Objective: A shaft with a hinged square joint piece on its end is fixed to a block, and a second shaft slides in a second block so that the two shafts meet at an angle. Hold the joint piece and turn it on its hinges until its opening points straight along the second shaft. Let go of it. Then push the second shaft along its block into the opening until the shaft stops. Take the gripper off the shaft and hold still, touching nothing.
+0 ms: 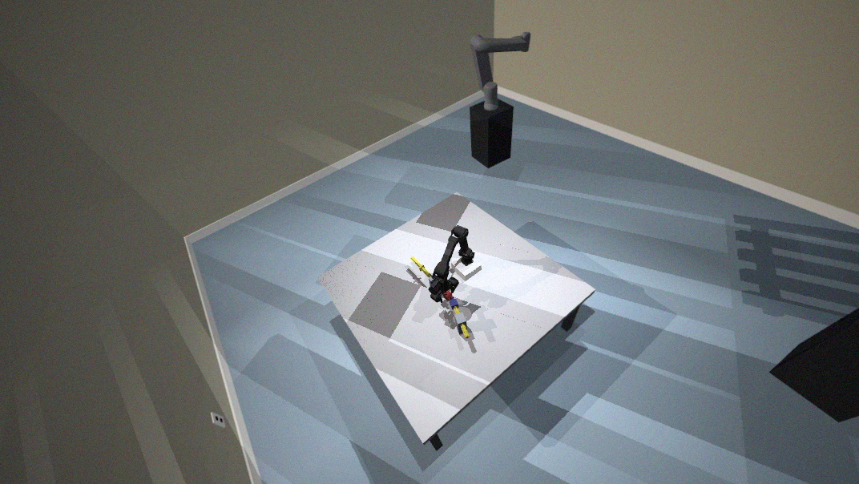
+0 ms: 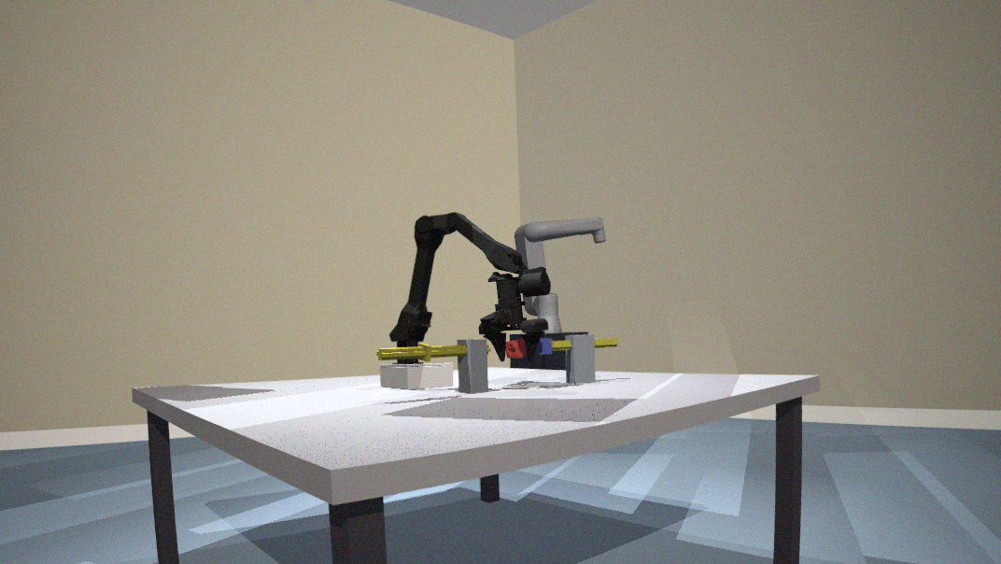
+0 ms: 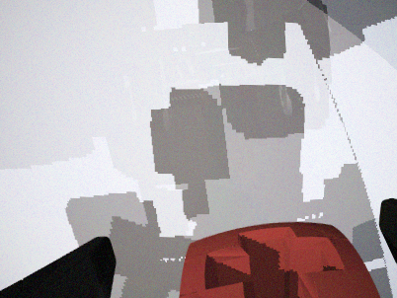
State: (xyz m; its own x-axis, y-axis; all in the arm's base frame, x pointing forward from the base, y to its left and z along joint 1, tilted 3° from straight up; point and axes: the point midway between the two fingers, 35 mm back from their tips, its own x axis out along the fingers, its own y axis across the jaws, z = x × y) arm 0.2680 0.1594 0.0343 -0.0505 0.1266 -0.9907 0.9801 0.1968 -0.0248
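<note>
Right now my gripper tip is 30 mm below the red square joint piece, 10 mm to the right of it and 10 mm past it.
</note>
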